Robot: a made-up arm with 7 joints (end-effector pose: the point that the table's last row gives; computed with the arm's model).
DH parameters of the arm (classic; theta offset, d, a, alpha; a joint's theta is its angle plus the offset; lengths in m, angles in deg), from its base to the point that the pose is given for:
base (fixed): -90 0.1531 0 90
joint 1: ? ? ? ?
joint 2: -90 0.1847 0.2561 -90
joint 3: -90 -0.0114 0.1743 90
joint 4: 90 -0.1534 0.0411 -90
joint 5: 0 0.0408 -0.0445 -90
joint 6: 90 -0.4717 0.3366 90
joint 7: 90 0.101 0.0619 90
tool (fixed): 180 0.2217 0 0
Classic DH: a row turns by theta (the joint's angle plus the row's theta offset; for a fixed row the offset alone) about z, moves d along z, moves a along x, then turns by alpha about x.
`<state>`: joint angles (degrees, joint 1 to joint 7).
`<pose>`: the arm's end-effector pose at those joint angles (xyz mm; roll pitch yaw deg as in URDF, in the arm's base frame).
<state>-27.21 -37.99 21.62 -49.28 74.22 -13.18 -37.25</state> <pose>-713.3 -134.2 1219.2 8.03 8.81 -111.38</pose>
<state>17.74 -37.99 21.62 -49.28 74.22 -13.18 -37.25</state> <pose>-713.3 658.2 1002.4 25.87 -32.80 -115.38</pose>
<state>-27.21 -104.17 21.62 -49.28 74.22 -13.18 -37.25</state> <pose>69.2 144.1 1362.3 -10.04 -13.87 -170.75</pose>
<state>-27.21 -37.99 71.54 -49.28 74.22 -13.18 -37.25</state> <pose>-1066.2 425.3 733.7 53.43 -1.33 -127.28</pose>
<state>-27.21 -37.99 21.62 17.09 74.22 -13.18 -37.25</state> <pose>-986.4 -500.4 493.0 61.86 62.72 -69.61</pose>
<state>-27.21 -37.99 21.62 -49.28 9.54 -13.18 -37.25</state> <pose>-121.3 -302.8 1106.7 -15.76 27.86 -60.81</pose>
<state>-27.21 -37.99 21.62 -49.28 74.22 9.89 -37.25</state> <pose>-509.0 -221.6 1246.2 -12.52 8.26 -125.43</pose>
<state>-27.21 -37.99 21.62 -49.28 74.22 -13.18 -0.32</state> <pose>-654.6 -15.7 1157.8 8.97 -27.74 -116.82</pose>
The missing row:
joint 1: 0 0.0819 0.0758 -90
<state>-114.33 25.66 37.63 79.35 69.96 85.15 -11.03</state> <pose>187.4 -394.5 -140.3 94.99 -25.14 37.30</pose>
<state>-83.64 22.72 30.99 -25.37 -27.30 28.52 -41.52</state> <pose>-551.0 -645.1 597.0 22.93 -11.09 4.59</pose>
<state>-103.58 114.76 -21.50 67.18 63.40 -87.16 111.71</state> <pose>132.4 79.6 -358.2 107.84 61.49 -12.75</pose>
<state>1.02 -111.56 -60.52 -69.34 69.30 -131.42 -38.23</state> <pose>-774.8 18.2 855.0 54.33 15.60 -100.58</pose>
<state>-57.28 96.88 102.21 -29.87 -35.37 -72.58 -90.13</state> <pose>-76.6 -965.3 70.1 -57.30 -20.73 130.74</pose>
